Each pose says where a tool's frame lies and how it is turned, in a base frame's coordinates. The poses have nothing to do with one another.
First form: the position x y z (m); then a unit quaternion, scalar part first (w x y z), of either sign.
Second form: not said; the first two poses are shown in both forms.
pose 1, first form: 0.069 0.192 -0.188 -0.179 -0.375 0.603 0.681
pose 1, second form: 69 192 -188 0.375 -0.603 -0.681 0.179
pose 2, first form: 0.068 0.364 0.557 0.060 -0.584 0.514 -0.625
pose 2, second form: 68 364 557 -0.584 0.514 -0.625 0.060
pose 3, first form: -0.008 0.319 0.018 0.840 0.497 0.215 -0.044
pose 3, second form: -8 319 18 0.497 0.215 -0.044 0.840
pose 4, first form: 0.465 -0.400 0.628 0.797 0.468 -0.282 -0.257
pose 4, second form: 465 -400 628 0.468 -0.282 -0.257 0.797
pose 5, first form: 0.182 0.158 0.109 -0.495 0.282 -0.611 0.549
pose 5, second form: 182 158 109 -0.282 0.611 -0.549 0.495
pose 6, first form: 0.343 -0.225 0.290 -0.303 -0.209 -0.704 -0.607
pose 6, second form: 343 -225 290 0.209 0.704 0.607 0.303
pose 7, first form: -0.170 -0.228 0.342 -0.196 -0.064 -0.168 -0.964
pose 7, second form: -170 -228 342 0.064 0.168 0.964 0.196
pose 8, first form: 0.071 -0.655 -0.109 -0.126 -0.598 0.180 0.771
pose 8, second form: 71 -655 -109 0.598 -0.180 -0.771 0.126
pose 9, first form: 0.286 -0.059 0.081 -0.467 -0.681 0.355 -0.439
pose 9, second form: 286 -59 81 0.681 -0.355 0.439 0.467
